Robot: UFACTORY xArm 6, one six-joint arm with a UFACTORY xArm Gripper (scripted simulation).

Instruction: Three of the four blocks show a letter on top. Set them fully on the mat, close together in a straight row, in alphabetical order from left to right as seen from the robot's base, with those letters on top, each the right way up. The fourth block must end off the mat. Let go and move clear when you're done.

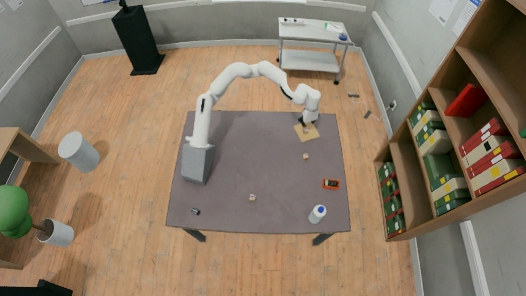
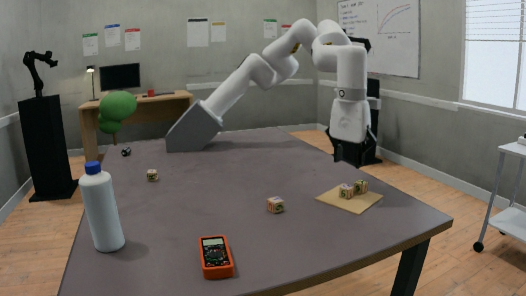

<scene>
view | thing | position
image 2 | my gripper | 348, 164
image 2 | tan mat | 357, 204
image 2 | white bottle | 96, 188
</scene>
